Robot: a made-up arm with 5 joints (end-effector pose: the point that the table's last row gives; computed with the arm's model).
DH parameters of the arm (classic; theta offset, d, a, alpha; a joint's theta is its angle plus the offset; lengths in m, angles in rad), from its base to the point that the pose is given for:
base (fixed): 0 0 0.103 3.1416
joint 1: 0 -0.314 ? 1.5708
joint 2: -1.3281 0 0.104 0
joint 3: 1.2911 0 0.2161 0
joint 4: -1.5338 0.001 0 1.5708
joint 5: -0.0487 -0.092 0 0
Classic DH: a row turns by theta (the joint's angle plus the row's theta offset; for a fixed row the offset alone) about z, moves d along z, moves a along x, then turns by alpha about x.
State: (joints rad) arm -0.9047 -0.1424 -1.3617 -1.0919 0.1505
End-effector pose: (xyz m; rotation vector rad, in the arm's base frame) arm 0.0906 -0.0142 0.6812 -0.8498 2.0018 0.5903
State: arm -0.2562 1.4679 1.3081 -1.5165 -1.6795
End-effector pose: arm 0.0789 -0.0053 0.1273 0.2856 -0.1865 -1.4592
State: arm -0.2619 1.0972 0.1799 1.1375 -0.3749
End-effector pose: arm 0.2434 0.0387 0.0723 -0.2839 0.7955 -0.1520
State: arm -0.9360 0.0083 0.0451 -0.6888 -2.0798
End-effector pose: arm 0.3151 0.2896 0.4658 2.2851 -0.0881 -0.6486
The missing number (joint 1, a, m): 0.043
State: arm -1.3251 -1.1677 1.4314 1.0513 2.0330
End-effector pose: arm 0.1492 0.1882 0.2390 0.1232 0.3603 -2.9507
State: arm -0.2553 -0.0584 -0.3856 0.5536 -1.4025
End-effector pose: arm 0.4366 0.0881 0.5062 1.1582 -1.0108 -0.9658
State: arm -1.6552 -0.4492 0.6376 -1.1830 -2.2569
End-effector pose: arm 0.0779 0.2843 0.4603 2.3710 1.0294 -0.2447
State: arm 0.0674 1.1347 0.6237 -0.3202 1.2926
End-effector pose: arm 0.2276 -0.0074 0.0291 -0.0857 -0.1114 1.1747
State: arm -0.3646 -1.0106 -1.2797 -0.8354 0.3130
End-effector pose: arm -0.1492 -0.0952 0.5474 -0.0806 1.6062 0.4896
